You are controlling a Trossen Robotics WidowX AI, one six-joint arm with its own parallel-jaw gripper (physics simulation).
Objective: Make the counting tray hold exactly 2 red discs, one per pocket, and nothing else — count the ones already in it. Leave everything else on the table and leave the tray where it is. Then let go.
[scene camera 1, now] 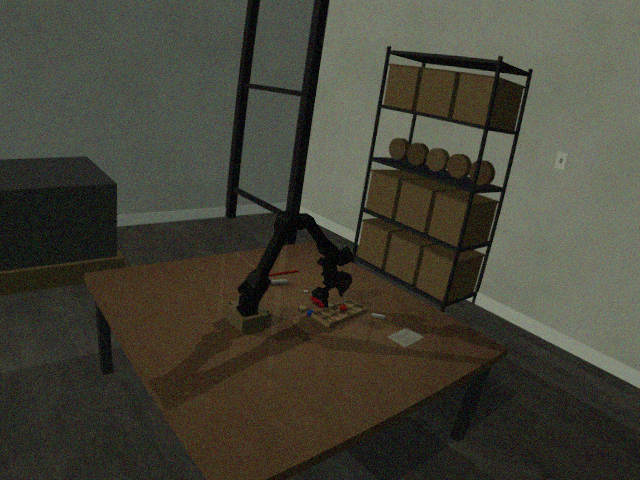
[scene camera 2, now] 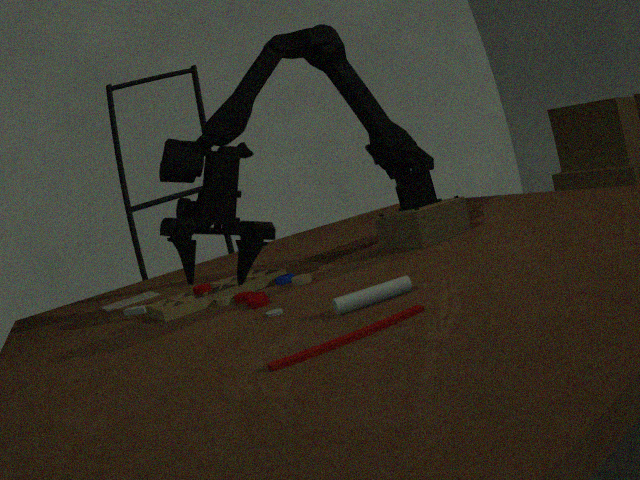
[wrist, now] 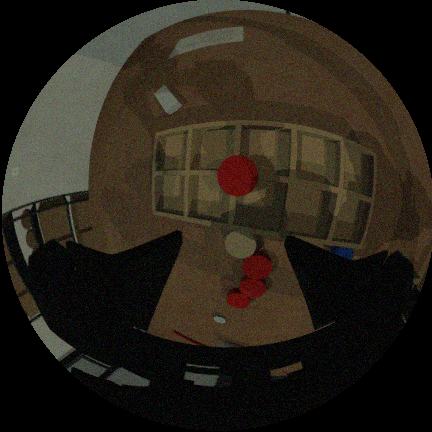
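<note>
The counting tray (scene camera 1: 329, 324) (scene camera 2: 180, 312) (wrist: 262, 231) has two rows of pockets. One red disc (scene camera 1: 343, 307) (scene camera 2: 202, 289) (wrist: 237, 175) is at the tray; in the wrist view it covers a crossing of the dividers and looks raised. Three more red discs (wrist: 257, 266) (wrist: 252, 288) (wrist: 238, 299) lie close together on the table beside the tray. A beige disc (wrist: 240, 244) lies between them and the tray's edge. My gripper (scene camera 1: 333, 299) (scene camera 2: 216, 283) (wrist: 234, 238) is open and empty, its fingertips low beside the tray, either side of the beige disc in the wrist view.
A blue piece (scene camera 1: 309, 313) (scene camera 2: 284, 279) (wrist: 342, 252) and another beige disc (scene camera 2: 301, 279) lie near the tray's end. Also there: a small white piece (scene camera 2: 273, 312) (wrist: 219, 319), white cylinder (scene camera 2: 372, 295), red rod (scene camera 2: 346, 338), white block (scene camera 1: 377, 315) (wrist: 168, 100) and paper (scene camera 1: 405, 337).
</note>
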